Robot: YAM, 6 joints.
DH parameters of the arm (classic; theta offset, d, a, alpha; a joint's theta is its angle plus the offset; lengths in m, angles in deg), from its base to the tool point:
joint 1: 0 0.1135 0.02 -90
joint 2: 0 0 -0.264 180
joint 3: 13.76 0 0.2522 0
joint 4: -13.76 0 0.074 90
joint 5: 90 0 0 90
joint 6: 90 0.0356 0 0
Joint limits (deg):
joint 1: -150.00..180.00
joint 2: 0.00..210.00
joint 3: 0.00..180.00
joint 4: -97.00..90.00
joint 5: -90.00..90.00
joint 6: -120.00..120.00
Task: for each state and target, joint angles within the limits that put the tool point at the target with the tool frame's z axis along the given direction. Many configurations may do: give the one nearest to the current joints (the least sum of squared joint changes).
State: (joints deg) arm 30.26 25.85 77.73 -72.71 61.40 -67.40
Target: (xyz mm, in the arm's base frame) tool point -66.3 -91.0 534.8 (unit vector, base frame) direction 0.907 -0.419 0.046
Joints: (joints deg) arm 37.66 37.38 115.52 -72.46 62.34 -67.40
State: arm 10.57 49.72 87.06 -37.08 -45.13 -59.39
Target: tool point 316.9 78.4 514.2 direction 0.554 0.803 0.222
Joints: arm 9.52 86.16 97.36 6.91 -44.43 -59.39
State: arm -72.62 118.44 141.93 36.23 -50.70 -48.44
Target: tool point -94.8 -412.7 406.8 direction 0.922 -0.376 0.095
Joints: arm -107.72 112.38 95.99 67.18 -82.96 -48.44
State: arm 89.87 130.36 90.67 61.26 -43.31 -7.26
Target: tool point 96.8 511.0 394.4 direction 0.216 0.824 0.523
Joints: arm 79.52 125.90 114.32 43.19 3.58 -7.26
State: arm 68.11 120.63 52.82 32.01 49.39 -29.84
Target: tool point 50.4 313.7 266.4 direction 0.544 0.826 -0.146
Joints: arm 83.77 80.74 45.99 25.33 26.83 -29.84
